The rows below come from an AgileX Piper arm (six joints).
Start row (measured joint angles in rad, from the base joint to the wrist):
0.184, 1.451, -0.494, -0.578, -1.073, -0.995
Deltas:
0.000, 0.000, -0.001, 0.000, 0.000, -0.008
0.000, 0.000, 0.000, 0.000, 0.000, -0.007
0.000, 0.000, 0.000, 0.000, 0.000, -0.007
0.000, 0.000, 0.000, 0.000, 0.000, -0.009
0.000, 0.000, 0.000, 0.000, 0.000, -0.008
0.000, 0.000, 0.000, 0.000, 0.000, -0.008
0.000, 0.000, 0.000, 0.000, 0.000, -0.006
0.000, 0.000, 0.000, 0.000, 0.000, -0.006
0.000, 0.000, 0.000, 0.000, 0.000, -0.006
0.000, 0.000, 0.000, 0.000, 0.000, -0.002
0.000, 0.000, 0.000, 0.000, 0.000, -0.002
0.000, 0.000, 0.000, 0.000, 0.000, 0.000
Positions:
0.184, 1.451, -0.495, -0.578, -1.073, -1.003
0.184, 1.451, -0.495, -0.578, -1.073, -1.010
0.184, 1.451, -0.495, -0.578, -1.073, -1.017
0.184, 1.451, -0.495, -0.578, -1.073, -1.026
0.184, 1.451, -0.495, -0.578, -1.073, -1.034
0.184, 1.451, -0.495, -0.578, -1.073, -1.042
0.184, 1.451, -0.495, -0.578, -1.073, -1.048
0.184, 1.451, -0.495, -0.578, -1.073, -1.054
0.184, 1.451, -0.495, -0.578, -1.073, -1.060
0.184, 1.451, -0.495, -0.578, -1.073, -1.062
0.184, 1.451, -0.495, -0.578, -1.073, -1.064
0.184, 1.451, -0.495, -0.578, -1.073, -1.064

